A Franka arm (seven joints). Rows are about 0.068 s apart.
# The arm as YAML. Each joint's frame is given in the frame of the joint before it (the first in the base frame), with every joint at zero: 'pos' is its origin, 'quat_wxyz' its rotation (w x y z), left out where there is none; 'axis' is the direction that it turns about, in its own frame. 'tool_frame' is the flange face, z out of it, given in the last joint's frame.
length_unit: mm
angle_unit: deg
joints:
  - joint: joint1
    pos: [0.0, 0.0, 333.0]
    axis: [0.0, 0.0, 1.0]
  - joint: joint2
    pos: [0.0, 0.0, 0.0]
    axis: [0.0, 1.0, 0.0]
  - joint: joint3
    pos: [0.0, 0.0, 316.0]
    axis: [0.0, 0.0, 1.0]
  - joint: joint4
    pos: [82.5, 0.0, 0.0]
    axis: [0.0, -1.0, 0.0]
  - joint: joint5
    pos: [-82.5, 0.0, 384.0]
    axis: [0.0, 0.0, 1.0]
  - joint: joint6
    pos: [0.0, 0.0, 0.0]
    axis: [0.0, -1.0, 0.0]
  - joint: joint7
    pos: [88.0, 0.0, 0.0]
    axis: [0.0, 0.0, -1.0]
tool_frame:
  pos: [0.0, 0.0, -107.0]
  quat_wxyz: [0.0, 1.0, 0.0, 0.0]
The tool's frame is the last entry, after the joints.
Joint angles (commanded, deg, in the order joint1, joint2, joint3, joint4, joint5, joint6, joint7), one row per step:
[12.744 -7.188 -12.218 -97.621 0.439 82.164 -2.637]
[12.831 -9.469 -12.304 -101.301 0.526 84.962 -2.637]
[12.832 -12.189 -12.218 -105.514 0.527 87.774 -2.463]
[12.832 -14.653 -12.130 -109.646 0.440 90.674 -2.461]
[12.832 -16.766 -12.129 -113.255 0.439 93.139 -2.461]
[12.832 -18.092 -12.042 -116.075 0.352 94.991 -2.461]
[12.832 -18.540 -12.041 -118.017 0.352 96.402 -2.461]
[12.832 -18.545 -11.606 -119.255 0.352 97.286 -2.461]
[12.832 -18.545 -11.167 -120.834 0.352 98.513 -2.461]
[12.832 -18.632 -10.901 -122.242 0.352 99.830 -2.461]
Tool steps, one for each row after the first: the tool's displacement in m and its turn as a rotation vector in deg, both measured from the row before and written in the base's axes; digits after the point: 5 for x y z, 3 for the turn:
[-0.00796 -0.00154 -0.00668 0.593 -1.338 0.003]
[-0.01083 -0.00088 -0.00782 0.549 -1.247 -0.057]
[-0.00979 -0.00044 -0.00977 0.417 -1.177 0.126]
[-0.00883 -0.00061 -0.00942 0.443 -0.917 0.047]
[-0.00593 0.00063 -0.01023 0.160 -0.335 0.143]
[-0.00215 0.00050 -0.01056 0.085 0.093 0.027]
[-0.00059 0.00435 -0.00868 -0.145 0.318 0.430]
[-0.00080 0.00448 -0.01106 -0.150 0.321 0.431]
[-0.00080 0.00278 -0.00895 -0.069 -0.012 0.250]

